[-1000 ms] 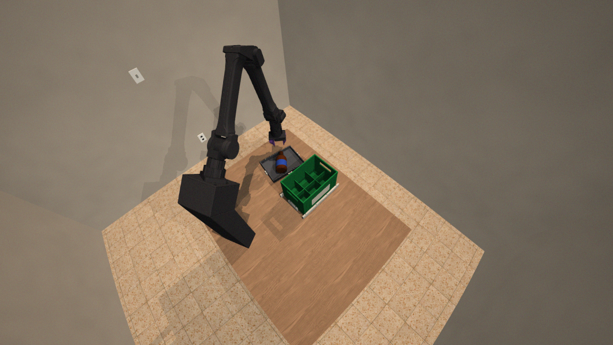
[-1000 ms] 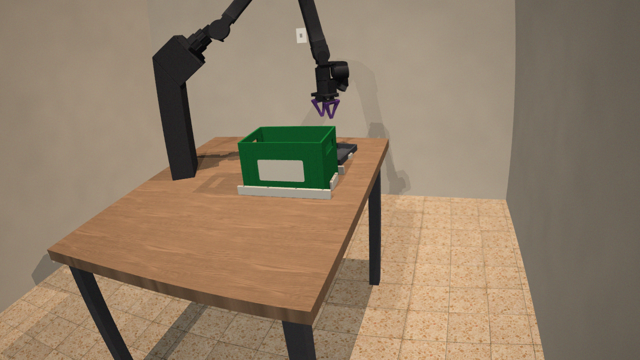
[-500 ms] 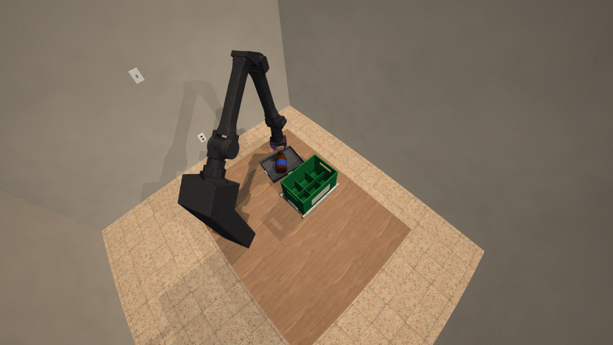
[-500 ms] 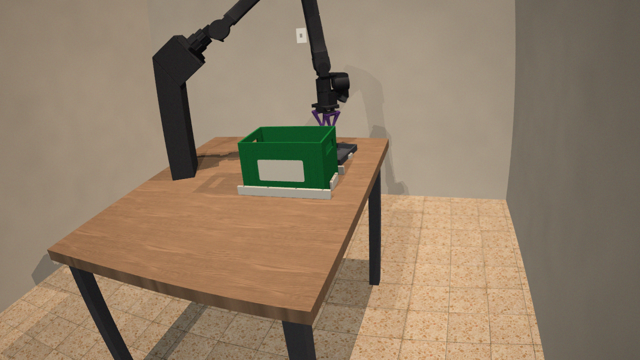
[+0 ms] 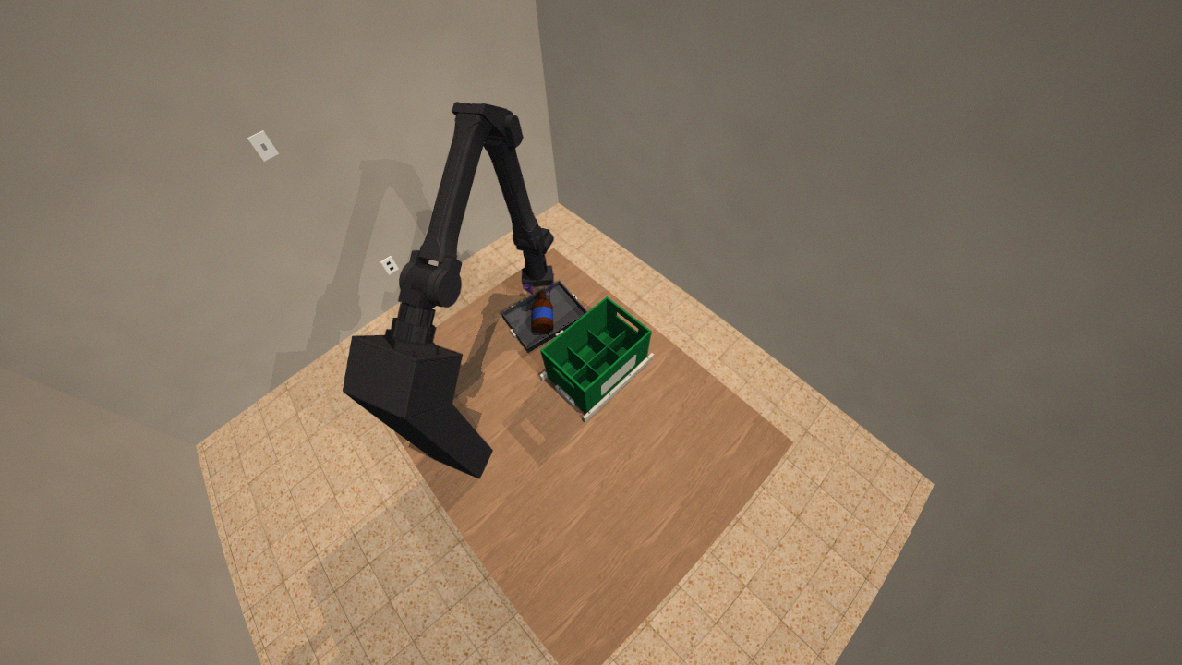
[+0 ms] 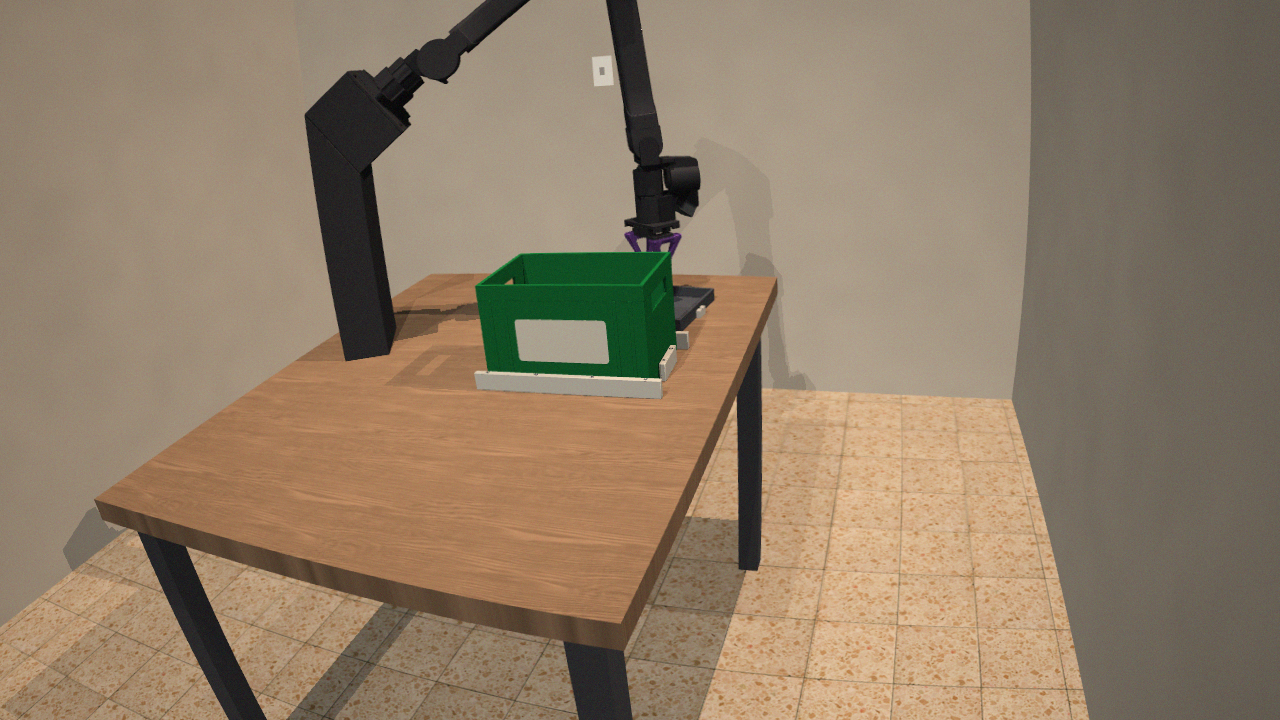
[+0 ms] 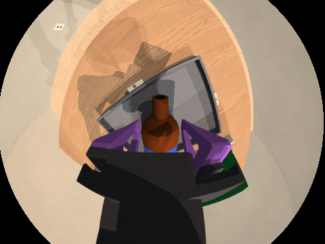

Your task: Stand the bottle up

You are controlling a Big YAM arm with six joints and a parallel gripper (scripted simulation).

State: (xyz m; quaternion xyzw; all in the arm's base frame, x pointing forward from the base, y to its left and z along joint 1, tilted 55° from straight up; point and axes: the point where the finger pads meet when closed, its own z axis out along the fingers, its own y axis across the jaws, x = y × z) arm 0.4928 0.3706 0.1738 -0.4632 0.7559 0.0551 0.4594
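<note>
The brown bottle is 5 cm to the right of my hand, 4 cm below it and 1 cm behind it. From my hand the other things lie so: green crate (31 cm to the right, 11 cm ahead); tray (7 cm below, 5 cm to the right, 1 cm behind).
</note>
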